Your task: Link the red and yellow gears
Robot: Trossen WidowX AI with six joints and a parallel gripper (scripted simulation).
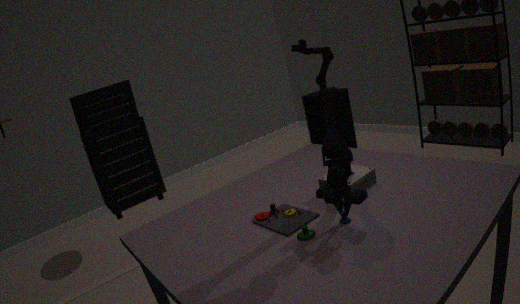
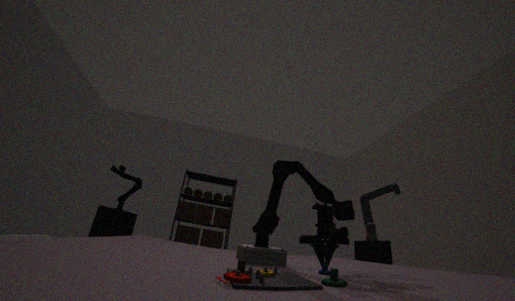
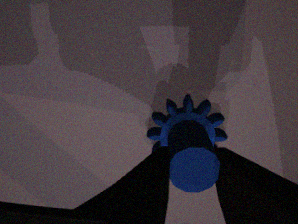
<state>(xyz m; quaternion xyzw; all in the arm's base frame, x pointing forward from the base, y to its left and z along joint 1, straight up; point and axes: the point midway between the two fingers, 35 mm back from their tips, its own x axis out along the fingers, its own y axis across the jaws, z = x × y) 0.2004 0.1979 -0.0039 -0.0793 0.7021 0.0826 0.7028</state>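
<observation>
Right now my gripper tip is 22 cm to the left of the yellow gear, 9 cm short of it and 1 cm above it. The rest, counted from my gripper tip: green gear: 15 cm ahead, 5 cm to the right, 1 cm below; blue gear: 1 cm below; red gear: 30 cm to the right, 17 cm ahead, 1 cm below.
</observation>
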